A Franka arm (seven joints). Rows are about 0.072 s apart.
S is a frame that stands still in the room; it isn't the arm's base.
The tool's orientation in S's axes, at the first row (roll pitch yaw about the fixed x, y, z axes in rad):
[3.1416, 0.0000, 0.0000]
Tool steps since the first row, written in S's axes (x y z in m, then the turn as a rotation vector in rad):
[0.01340, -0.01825, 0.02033, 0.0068, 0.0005, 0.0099]
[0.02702, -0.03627, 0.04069, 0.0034, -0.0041, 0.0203]
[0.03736, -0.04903, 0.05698, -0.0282, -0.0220, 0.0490]
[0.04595, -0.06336, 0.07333, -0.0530, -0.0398, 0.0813]
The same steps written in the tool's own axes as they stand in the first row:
[0.01340, 0.01825, -0.02033, 0.0068, -0.0005, -0.0099]
[0.02702, 0.03627, -0.04069, 0.0034, 0.0041, -0.0203]
[0.03736, 0.04903, -0.05698, -0.0282, 0.0220, -0.0490]
[0.04595, 0.06336, -0.07333, -0.0530, 0.0398, -0.0813]

